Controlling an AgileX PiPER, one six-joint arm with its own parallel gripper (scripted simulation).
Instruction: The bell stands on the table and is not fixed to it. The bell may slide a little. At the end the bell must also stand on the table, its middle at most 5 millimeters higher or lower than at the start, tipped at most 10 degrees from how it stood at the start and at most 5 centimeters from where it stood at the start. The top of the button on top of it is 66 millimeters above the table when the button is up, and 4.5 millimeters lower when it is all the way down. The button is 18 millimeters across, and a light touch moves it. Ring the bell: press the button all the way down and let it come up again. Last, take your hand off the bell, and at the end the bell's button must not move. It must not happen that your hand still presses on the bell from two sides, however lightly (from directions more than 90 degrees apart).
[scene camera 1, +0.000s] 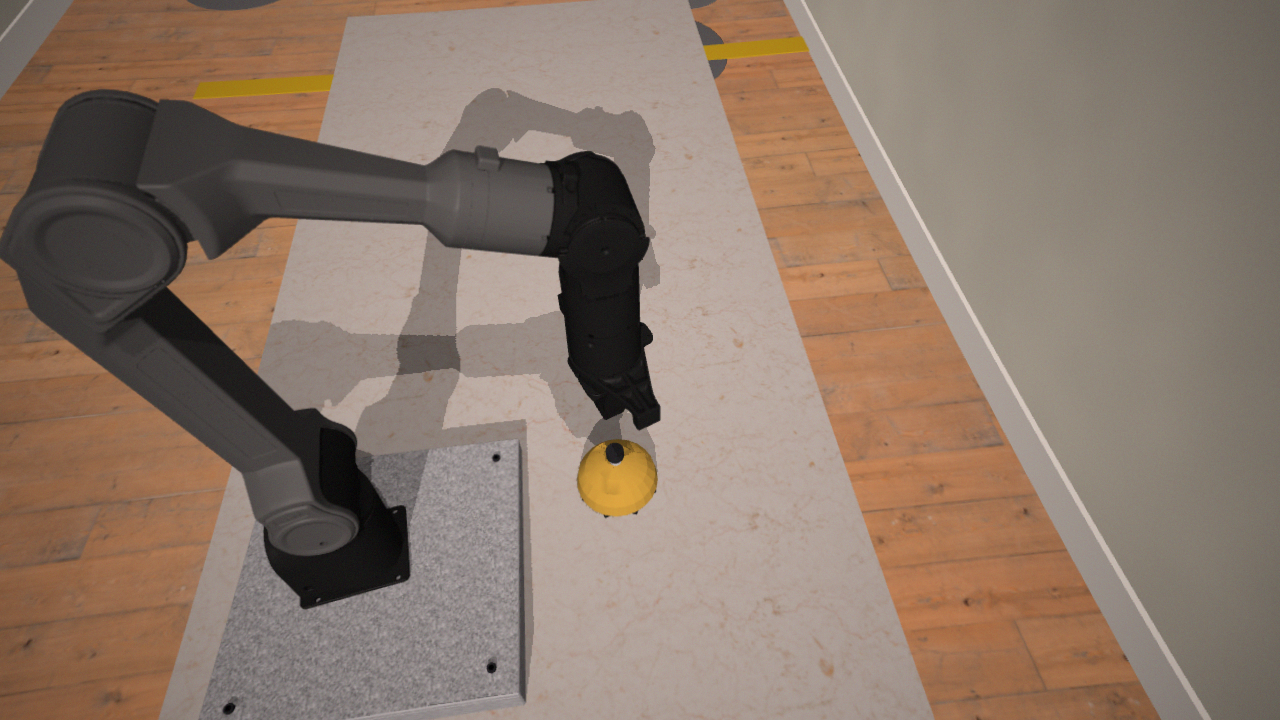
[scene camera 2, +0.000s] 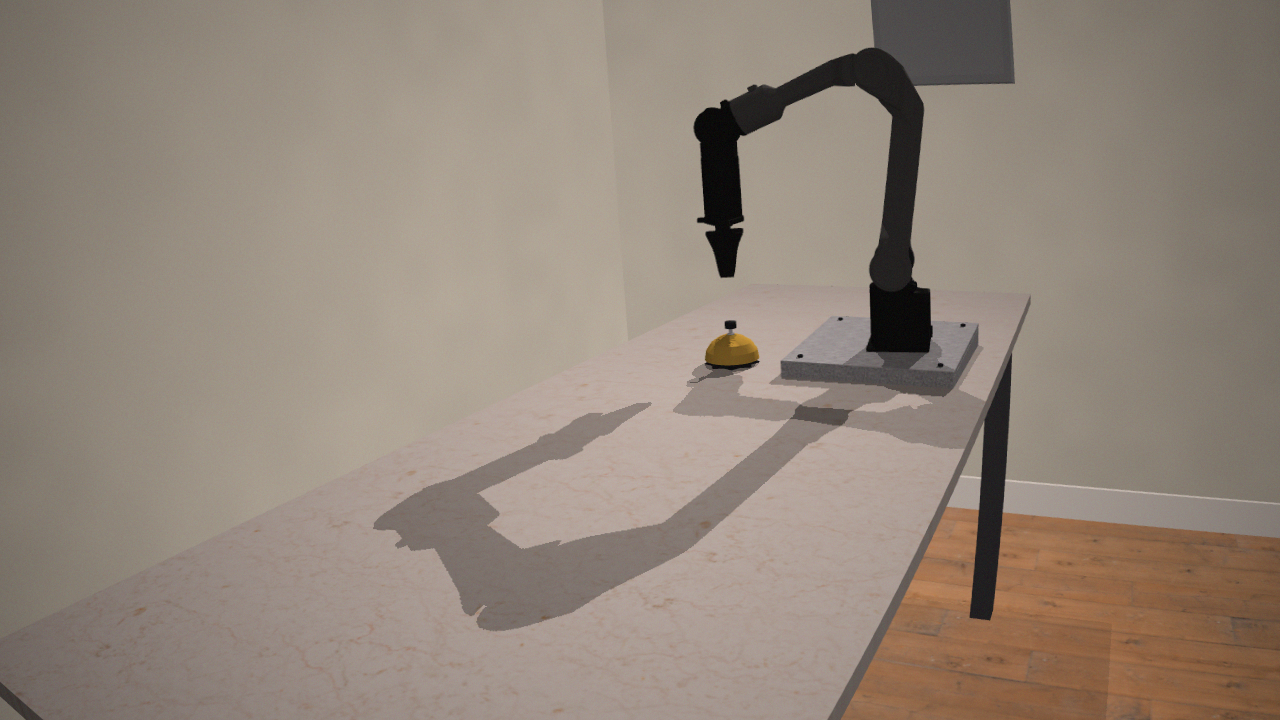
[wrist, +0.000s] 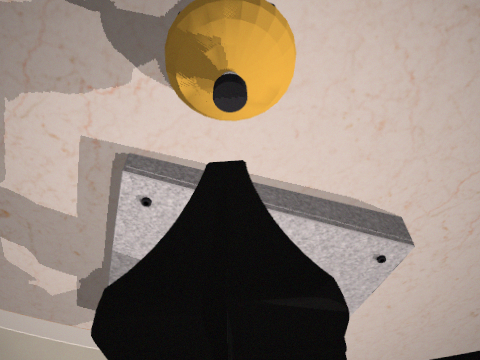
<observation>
My gripper (wrist: 228, 183) is 0.14 m from the lens. A yellow dome bell (wrist: 199, 49): 0.22 m from the lens.
</observation>
